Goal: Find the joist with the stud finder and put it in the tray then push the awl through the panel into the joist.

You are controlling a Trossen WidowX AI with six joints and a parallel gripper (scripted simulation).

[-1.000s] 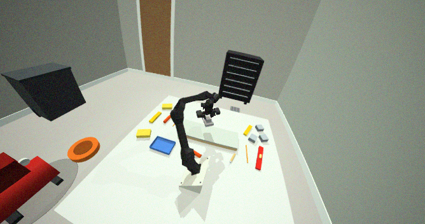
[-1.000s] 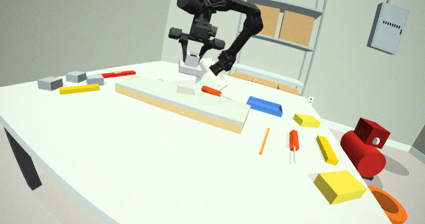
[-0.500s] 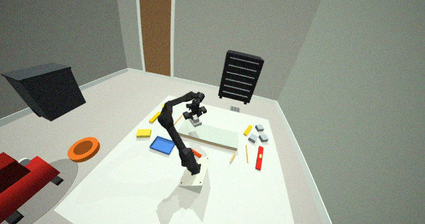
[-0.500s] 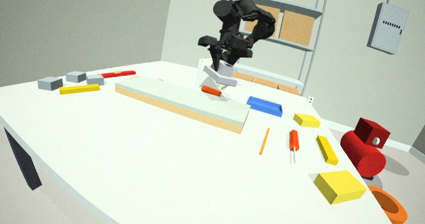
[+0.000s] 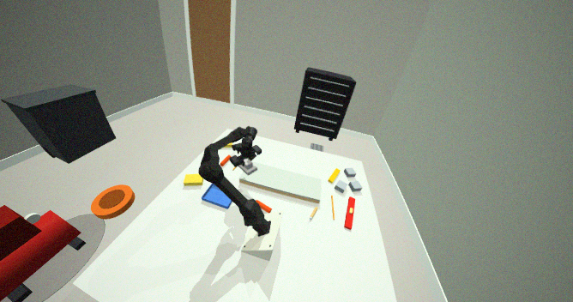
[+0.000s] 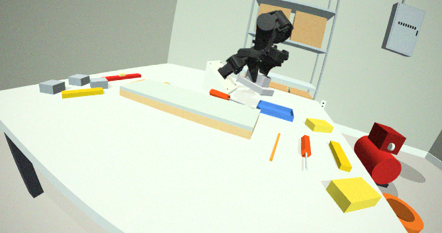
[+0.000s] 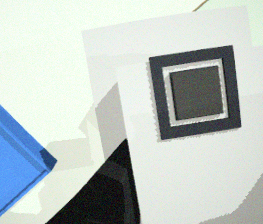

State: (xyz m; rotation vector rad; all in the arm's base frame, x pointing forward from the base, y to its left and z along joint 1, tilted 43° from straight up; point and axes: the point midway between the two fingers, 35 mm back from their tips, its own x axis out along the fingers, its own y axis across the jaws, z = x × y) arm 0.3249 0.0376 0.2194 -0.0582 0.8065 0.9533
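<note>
The blue tray is 160 mm behind my gripper tip, 110 mm to the left of it and 130 mm below it. The rest, counted from my gripper tip: stud finder (10 mm to the left, 20 mm above); awl (200 mm behind, 430 mm to the right, 130 mm below); red level (140 mm behind, 680 mm to the right, 130 mm below).
</note>
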